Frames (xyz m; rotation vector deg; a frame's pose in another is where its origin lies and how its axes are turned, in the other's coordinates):
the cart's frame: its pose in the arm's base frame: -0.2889 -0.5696 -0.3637 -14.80 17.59 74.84
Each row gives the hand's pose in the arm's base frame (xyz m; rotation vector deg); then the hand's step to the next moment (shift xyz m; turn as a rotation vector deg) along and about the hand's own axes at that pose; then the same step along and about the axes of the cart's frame.
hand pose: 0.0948 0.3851 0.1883 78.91 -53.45 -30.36
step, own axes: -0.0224 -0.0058 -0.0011 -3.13 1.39 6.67
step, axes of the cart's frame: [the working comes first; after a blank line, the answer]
step, axes of the arm's base frame: -0.0104 0.0175 -0.0110 -7.40 -1.20 0.14

0.0174 0.0145 -0.0048 -2.85 6.88 -0.86
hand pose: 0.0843 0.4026 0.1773 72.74 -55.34 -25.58
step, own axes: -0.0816 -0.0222 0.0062 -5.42 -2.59 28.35
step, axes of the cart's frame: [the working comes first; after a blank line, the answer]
step, axes of the arm's base frame: -0.0452 0.0515 -0.0499 -25.26 -13.46 -4.54

0.0542 0.0571 -0.0315 -16.34 21.29 -10.95
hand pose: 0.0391 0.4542 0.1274 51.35 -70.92 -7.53
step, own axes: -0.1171 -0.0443 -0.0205 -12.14 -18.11 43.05
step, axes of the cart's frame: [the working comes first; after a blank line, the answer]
step, axes of the arm's base frame: -0.0090 0.0444 -0.1185 -34.56 -27.75 -19.09

0.0811 0.0212 -0.0952 -26.08 27.04 -30.29
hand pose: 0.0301 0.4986 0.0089 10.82 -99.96 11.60
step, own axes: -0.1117 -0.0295 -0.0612 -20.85 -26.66 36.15
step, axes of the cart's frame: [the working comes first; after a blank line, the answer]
step, axes of the arm's base frame: 0.0856 -0.0124 -0.0980 -24.36 -34.27 -26.16

0.0443 -0.0847 -0.0892 -27.04 15.66 -38.42
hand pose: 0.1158 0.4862 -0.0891 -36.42 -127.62 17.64
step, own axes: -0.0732 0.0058 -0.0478 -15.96 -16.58 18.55
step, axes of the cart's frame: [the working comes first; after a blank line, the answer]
step, axes of the arm's base frame: 0.0793 -0.0334 -0.0165 -10.51 -22.85 -15.53

-0.0058 -0.0848 -0.0212 -17.39 4.86 -23.40
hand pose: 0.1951 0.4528 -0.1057 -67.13 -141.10 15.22
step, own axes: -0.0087 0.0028 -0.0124 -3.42 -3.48 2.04
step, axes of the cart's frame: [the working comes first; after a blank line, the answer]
step, axes of the arm's base frame: 0.0123 -0.0050 0.0079 -1.37 -4.85 -1.61

-0.0045 -0.0132 0.0065 -4.11 0.17 -3.33
